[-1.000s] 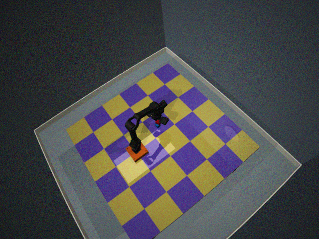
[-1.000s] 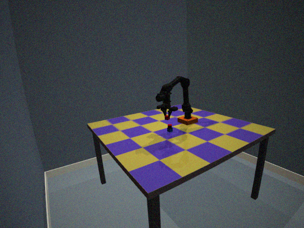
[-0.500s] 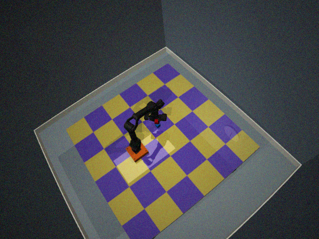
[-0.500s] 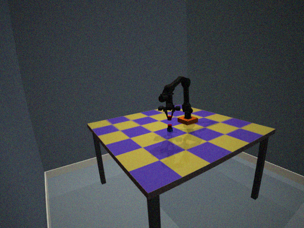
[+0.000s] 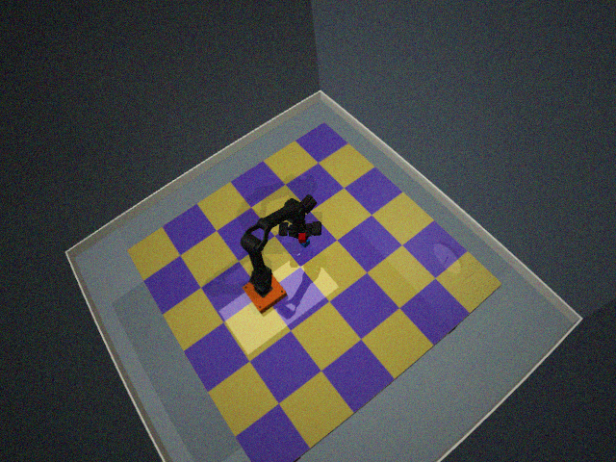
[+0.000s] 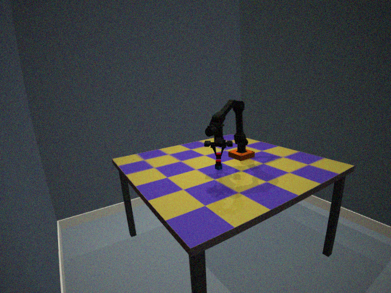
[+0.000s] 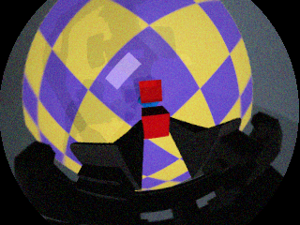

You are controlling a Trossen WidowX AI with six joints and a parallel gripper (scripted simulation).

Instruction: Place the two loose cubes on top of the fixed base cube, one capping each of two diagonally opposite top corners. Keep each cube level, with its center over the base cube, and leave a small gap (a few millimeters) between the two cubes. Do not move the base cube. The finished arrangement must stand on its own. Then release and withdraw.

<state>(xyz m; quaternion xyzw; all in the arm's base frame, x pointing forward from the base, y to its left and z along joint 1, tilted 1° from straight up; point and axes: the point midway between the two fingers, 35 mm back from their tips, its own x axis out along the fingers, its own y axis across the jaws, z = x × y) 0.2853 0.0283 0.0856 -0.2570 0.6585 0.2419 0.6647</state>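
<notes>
The red cube lies 30 mm ahead of my gripper tip, 20 mm to the left of it and 40 mm below it. Also, from my gripper tip: blue cube (10 mm ahead, 10 mm to the left, 70 mm below).
</notes>
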